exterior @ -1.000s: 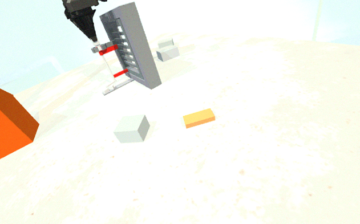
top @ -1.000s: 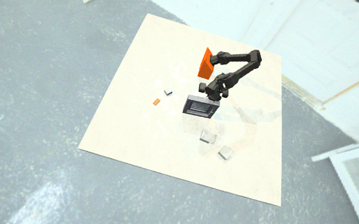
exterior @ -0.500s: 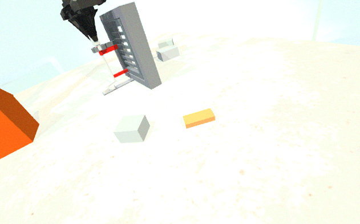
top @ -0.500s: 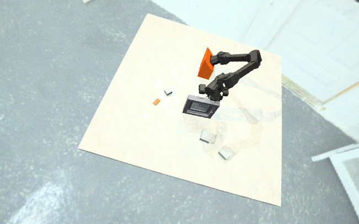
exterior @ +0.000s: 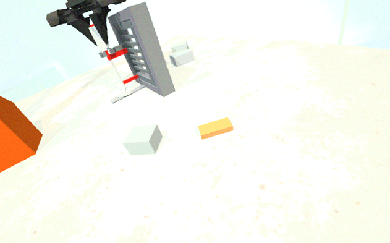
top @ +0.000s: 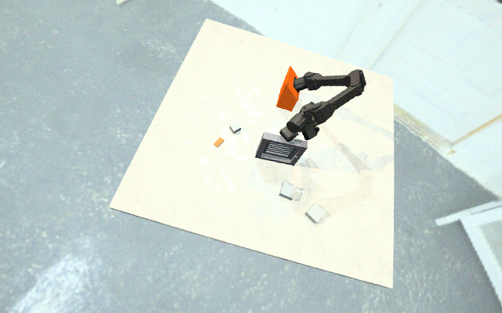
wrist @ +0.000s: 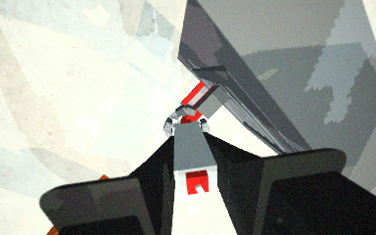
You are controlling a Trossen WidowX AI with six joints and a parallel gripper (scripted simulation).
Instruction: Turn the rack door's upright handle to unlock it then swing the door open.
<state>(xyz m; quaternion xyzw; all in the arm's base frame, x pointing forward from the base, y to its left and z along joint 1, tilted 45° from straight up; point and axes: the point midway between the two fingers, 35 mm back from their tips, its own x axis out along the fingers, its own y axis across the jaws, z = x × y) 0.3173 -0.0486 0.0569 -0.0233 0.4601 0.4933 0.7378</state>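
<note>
The pale upright handle is 20 mm below my gripper tip. Round my gripper tip: cube 280 mm to the right, 130 mm below, 50 mm behind; then orange block 340 mm to the right, 140 mm below, 50 mm ahead.
</note>
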